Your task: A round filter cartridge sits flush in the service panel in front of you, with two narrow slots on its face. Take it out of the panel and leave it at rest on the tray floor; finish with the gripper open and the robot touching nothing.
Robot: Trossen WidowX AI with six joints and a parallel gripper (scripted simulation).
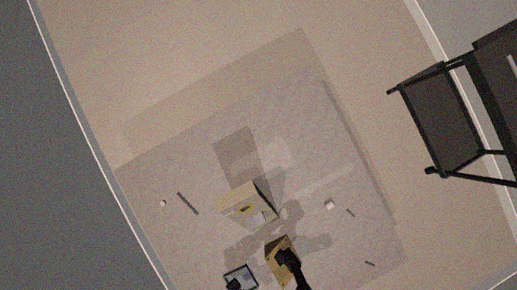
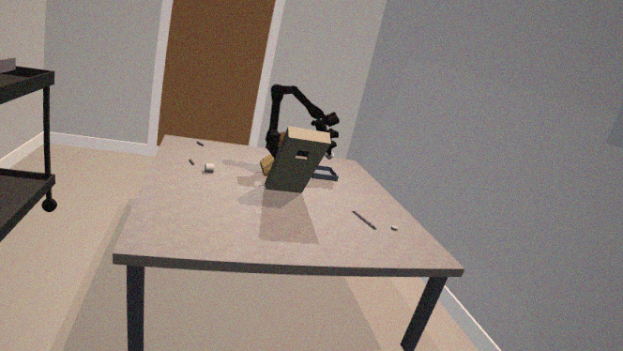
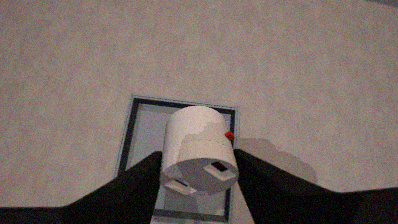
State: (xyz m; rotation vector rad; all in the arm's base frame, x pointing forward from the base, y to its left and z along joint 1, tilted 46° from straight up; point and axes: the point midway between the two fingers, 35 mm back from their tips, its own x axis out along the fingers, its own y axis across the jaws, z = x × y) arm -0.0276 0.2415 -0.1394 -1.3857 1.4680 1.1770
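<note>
Now: the filter cartridge right at my gripper tip. From my gripper tip the other things lie so: tiny white piece (60 cm ahead, 15 cm to the left, 13 cm below); dark-rimmed square tray (2 cm behind, 13 cm below).
</note>
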